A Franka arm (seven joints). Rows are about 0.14 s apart.
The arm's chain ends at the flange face. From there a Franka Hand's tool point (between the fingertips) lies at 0.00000 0.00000 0.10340 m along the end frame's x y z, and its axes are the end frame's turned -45 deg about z.
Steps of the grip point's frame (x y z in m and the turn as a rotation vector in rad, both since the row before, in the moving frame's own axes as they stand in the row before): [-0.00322, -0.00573, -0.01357, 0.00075, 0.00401, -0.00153]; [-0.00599, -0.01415, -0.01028, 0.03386, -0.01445, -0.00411]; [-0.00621, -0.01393, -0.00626, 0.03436, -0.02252, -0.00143]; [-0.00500, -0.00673, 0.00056, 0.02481, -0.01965, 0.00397]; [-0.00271, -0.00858, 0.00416, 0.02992, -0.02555, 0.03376]
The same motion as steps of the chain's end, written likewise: [-0.00657, -0.00143, -0.01357, 0.00337, 0.00231, -0.00153]; [-0.01071, -0.00436, -0.01021, 0.01372, -0.03416, -0.00411]; [-0.01008, -0.00460, -0.00617, 0.00837, -0.04022, -0.00143]; [-0.00504, -0.00084, 0.00061, 0.00365, -0.03144, 0.00397]; [-0.00393, -0.00376, 0.00424, 0.00309, -0.03922, 0.03376]
